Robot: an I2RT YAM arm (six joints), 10 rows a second.
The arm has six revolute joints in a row. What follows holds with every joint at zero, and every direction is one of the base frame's. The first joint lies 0.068 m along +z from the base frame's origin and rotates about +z. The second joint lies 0.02 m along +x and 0.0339 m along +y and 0.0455 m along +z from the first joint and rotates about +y. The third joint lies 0.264 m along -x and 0.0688 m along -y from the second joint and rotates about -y. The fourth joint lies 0.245 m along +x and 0.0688 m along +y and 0.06 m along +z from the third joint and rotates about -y. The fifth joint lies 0.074 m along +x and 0.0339 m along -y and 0.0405 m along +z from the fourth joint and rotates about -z. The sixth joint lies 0.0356 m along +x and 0.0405 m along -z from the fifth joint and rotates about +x. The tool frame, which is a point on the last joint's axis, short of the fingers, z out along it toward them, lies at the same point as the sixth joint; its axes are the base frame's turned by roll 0, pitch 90 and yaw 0 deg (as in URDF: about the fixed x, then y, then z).
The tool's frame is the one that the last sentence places.
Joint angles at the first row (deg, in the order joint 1, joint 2, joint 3, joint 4, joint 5, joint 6):
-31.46, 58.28, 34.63, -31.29, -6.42, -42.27
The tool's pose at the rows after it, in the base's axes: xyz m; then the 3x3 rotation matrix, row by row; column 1 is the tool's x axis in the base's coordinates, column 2 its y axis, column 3 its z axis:
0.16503 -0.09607 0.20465; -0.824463 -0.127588 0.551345; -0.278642 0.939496 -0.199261; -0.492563 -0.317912 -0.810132
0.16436 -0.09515 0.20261; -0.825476 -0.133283 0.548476; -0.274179 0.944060 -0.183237; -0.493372 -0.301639 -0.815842
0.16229 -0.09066 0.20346; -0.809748 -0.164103 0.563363; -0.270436 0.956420 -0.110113; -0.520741 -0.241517 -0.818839
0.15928 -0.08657 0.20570; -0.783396 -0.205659 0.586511; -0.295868 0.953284 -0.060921; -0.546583 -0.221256 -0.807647
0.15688 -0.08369 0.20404; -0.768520 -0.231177 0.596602; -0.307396 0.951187 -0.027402; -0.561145 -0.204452 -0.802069
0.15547 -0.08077 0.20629; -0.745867 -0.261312 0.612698; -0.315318 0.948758 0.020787; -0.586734 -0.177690 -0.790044
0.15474 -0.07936 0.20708; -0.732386 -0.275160 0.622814; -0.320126 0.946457 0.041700; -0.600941 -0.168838 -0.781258
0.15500 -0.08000 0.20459; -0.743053 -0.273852 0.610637; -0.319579 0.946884 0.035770; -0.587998 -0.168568 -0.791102
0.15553 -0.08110 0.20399; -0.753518 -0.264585 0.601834; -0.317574 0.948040 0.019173; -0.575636 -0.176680 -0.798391
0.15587 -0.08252 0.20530; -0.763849 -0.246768 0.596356; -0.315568 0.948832 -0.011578; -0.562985 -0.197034 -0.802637
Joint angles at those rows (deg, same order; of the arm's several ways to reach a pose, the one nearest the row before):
-31.46, 57.74, 34.19, -31.12, -6.77, -42.28
-31.46, 57.83, 33.93, -31.46, -7.47, -42.10
-31.38, 57.22, 34.10, -33.56, -11.50, -41.75
-31.38, 55.81, 33.93, -34.72, -14.68, -43.06
-31.38, 55.02, 33.23, -35.07, -16.69, -43.77
-31.38, 54.32, 33.40, -36.12, -19.68, -44.29
-31.38, 53.87, 33.31, -36.30, -21.09, -44.56
-31.38, 54.40, 33.13, -36.30, -20.39, -44.74
-31.38, 54.76, 33.22, -36.21, -19.25, -44.65
-31.38, 54.75, 33.49, -36.04, -17.49, -44.39

